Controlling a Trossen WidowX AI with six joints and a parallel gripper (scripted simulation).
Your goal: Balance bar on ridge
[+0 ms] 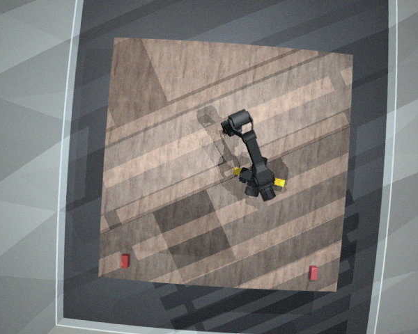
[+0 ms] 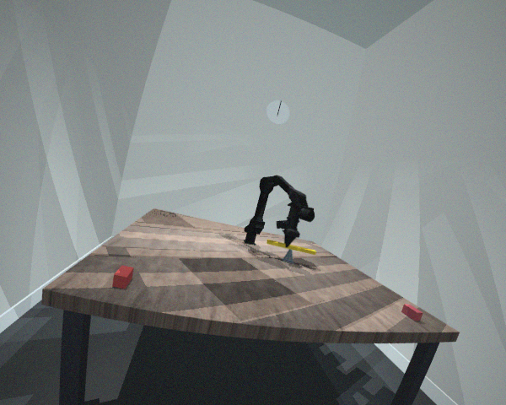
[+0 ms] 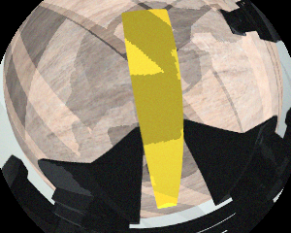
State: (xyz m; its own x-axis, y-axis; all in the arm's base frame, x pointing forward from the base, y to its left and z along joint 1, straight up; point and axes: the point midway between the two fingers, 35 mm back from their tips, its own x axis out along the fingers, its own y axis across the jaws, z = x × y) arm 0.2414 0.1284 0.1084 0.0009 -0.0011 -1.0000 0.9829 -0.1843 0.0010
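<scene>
My gripper tip is now 10 mm short of the yellow bar and 30 mm to the right of it.
</scene>
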